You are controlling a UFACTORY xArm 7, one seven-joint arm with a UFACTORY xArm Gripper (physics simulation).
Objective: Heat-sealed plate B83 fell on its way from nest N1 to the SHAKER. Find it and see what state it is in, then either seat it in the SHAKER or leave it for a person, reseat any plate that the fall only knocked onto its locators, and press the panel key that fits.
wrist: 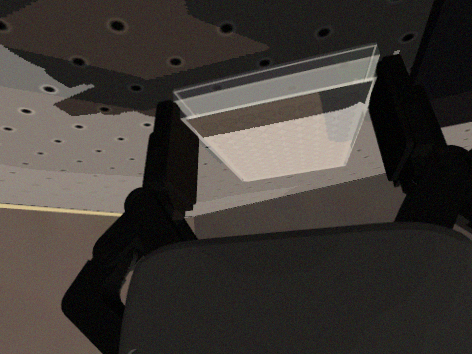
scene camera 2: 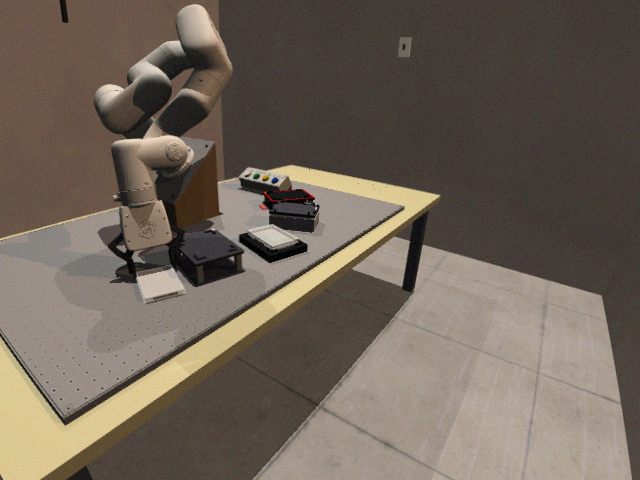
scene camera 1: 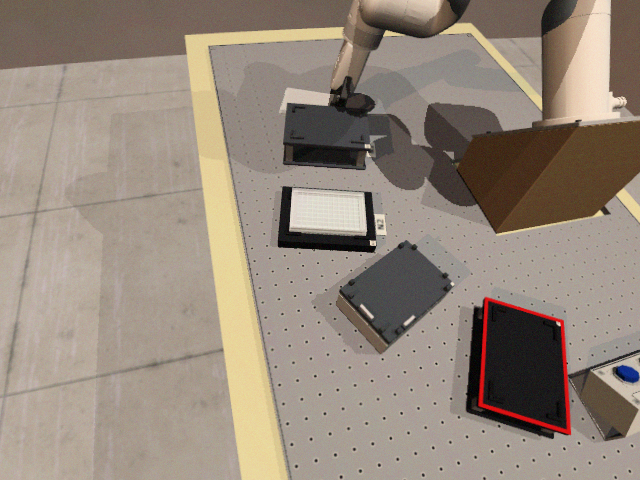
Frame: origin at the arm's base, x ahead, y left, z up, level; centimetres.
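Seen in the pictures: gripper, fingertip midpoint: (wrist: 274,101) (scene camera 2: 154,271); arm's base, origin of the base link: (scene camera 1: 574,123).
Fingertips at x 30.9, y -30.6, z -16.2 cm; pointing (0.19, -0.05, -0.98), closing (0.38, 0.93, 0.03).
Pixels of each thing's top centre, then the offset from my fingertips to it. "pt": a spot on its surface instead.
- black nest N2, middle of its top: (scene camera 1: 327,212) (scene camera 2: 272,237) dy +29.9, dx +10.2, dz +1.6 cm
- angled dark-topped block, surface spot: (scene camera 1: 398,291) pt dy +48.0, dx +5.1, dz +4.4 cm
- key panel, middle of its top: (scene camera 2: 264,171) dy +69.4, dx -28.2, dz +7.3 cm
A white plate (scene camera 1: 305,98) (scene camera 2: 160,285) (wrist: 285,155), apparently B83, lies flat on the perforated table beside a raised dark stand (scene camera 1: 328,122) (scene camera 2: 209,245). A clear upper layer shows in the wrist view; its label and the seal's condition cannot be read. My gripper (scene camera 2: 153,266) (wrist: 274,101) is shut on this plate, a finger at each side edge. Another white plate (scene camera 1: 328,210) (scene camera 2: 272,236) sits on the black nest N2 (scene camera 1: 325,242) (scene camera 2: 273,253), shifted towards its rear; whether it is fully down I cannot tell. The word SHAKER is not readable anywhere.
An angled dark-topped block (scene camera 1: 398,291) (scene camera 2: 294,219) stands beyond N2. Further on are a red-edged black stand (scene camera 1: 524,361) (scene camera 2: 289,195) and the key panel (scene camera 1: 610,400) (scene camera 2: 250,183). A large brown-sided box (scene camera 1: 558,178) (scene camera 2: 205,191) stands by the arm's base.
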